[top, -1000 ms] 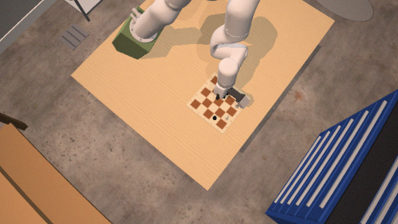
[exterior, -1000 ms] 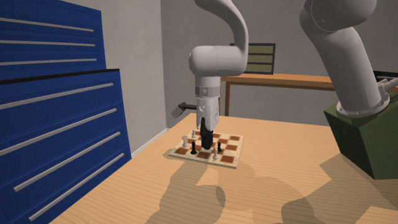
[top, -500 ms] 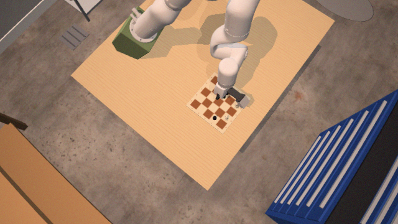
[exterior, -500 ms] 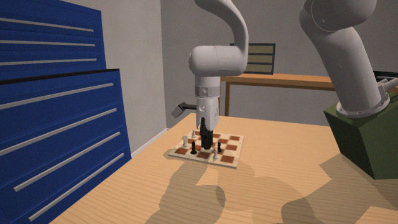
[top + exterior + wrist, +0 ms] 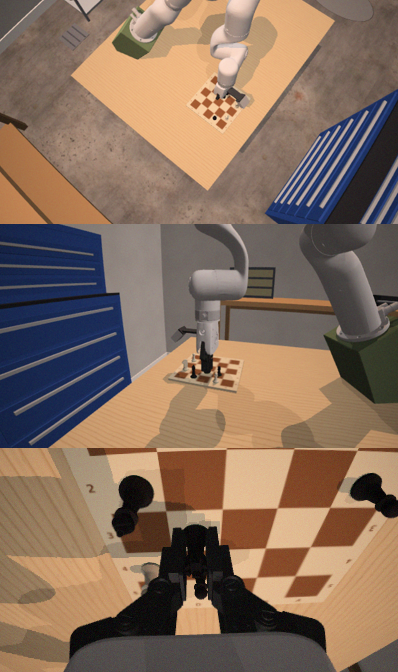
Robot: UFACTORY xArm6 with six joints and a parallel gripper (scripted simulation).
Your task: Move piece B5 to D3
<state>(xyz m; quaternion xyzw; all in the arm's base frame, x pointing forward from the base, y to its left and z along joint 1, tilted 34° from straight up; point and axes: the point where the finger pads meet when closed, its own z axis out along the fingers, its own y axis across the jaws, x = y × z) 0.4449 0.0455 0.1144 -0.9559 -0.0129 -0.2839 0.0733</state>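
Now: the black pawn 1 cm below my hand. Also, from my hand: chessboard (4 cm to the right, 4 cm below).
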